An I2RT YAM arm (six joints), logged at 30 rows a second.
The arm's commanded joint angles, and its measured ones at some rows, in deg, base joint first. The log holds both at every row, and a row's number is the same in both.
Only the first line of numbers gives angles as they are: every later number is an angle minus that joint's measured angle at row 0.
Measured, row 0:
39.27, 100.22, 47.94, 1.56, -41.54, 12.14
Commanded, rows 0 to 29:
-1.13, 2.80, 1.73, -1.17, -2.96, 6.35
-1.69, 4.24, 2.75, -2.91, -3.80, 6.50
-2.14, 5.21, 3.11, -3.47, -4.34, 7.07
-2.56, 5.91, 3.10, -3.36, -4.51, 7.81
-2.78, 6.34, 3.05, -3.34, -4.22, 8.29
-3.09, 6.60, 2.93, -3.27, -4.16, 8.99
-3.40, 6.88, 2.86, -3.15, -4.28, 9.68
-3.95, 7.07, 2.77, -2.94, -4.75, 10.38
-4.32, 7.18, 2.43, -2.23, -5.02, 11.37
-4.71, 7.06, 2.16, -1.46, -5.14, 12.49
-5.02, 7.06, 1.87, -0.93, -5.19, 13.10
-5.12, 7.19, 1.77, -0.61, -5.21, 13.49
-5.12, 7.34, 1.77, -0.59, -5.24, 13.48
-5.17, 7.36, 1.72, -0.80, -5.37, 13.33
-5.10, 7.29, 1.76, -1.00, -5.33, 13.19
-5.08, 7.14, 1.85, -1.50, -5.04, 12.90
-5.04, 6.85, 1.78, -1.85, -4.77, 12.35
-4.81, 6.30, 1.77, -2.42, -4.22, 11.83
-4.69, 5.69, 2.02, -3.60, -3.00, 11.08
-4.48, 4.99, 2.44, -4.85, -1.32, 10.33
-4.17, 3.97, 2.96, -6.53, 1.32, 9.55
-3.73, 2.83, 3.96, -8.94, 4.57, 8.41
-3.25, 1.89, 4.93, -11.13, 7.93, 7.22
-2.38, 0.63, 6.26, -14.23, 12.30, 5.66
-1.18, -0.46, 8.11, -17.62, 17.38, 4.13
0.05, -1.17, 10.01, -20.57, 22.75, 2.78
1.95, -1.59, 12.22, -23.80, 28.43, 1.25
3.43, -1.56, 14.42, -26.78, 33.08, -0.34
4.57, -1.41, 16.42, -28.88, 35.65, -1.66
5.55, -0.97, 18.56, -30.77, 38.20, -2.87
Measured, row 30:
3.80, -1.04, 15.41, -20.48, 23.17, 2.89
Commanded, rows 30 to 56:
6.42, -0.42, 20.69, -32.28, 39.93, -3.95
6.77, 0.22, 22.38, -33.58, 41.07, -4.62
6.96, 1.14, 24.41, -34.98, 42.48, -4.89
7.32, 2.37, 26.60, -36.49, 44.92, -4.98
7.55, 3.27, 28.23, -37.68, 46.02, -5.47
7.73, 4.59, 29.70, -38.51, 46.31, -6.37
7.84, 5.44, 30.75, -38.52, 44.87, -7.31
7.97, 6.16, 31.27, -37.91, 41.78, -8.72
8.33, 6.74, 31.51, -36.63, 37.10, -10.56
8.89, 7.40, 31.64, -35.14, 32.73, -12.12
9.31, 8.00, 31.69, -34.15, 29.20, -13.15
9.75, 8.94, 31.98, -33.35, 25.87, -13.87
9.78, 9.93, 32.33, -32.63, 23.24, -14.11
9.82, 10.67, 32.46, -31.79, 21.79, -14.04
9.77, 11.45, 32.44, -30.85, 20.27, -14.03
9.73, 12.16, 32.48, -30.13, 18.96, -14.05
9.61, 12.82, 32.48, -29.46, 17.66, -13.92
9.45, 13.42, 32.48, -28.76, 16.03, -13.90
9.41, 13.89, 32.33, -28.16, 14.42, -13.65
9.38, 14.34, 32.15, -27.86, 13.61, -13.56
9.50, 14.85, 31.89, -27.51, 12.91, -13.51
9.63, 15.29, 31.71, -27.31, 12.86, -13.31
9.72, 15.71, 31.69, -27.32, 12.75, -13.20
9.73, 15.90, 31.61, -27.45, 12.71, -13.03
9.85, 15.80, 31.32, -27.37, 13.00, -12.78
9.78, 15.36, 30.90, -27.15, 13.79, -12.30
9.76, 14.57, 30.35, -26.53, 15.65, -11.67
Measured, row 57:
9.68, 15.41, 31.02, -27.71, 15.28, -12.26
